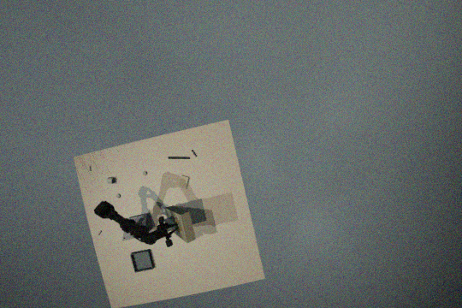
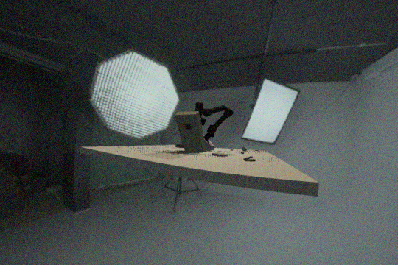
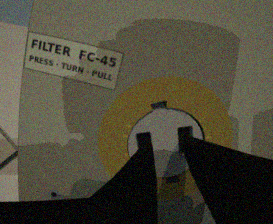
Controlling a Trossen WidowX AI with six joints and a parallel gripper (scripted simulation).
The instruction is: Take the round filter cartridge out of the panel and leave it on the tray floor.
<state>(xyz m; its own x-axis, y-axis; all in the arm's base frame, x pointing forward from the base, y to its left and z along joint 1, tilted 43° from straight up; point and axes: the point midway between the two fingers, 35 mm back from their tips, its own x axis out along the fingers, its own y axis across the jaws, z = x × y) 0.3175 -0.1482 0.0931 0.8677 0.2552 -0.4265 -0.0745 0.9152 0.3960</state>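
The round pale filter cartridge lies 1 cm ahead of my gripper tip and 1 cm below it. From my gripper tip the other things lie so: pale block 7 cm ahead, 25 cm to the left, 22 cm below; then service panel 3 cm behind, 8 cm below; then square grey tray 47 cm behind, 22 cm to the right, 22 cm below.
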